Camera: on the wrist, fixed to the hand. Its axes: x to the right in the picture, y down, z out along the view.
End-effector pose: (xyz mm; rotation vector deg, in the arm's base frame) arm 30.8 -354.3 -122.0 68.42 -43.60 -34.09
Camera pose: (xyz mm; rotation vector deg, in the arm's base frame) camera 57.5 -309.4 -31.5 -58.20 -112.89 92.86
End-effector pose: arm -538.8 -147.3 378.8 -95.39 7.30 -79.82
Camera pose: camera -518.5 -221.8 308.4 -11.70 72.69 77.92
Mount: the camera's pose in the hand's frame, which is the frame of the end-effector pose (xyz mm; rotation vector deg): 0.9 99.7 -31.3 3.79 -39.43 171.84
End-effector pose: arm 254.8 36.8 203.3 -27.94 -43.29 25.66
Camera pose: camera 257.8 109.0 127.8 45.59 -3.86 -143.08
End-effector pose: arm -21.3 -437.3 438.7 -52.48 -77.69 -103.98
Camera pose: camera 58.2 -489.9 481.5 -89.36 31.45 53.63
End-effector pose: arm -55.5 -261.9 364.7 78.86 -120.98 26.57
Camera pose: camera -138.2 -203.9 391.6 105.18 87.16 -27.55
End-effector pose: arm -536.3 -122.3 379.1 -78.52 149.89 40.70
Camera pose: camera -612.7 -88.7 441.9 -155.44 -81.50 -24.88
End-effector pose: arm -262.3 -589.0 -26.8 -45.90 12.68 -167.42
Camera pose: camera -273.0 -683.7 -69.6 -17.55 26.33 8.96
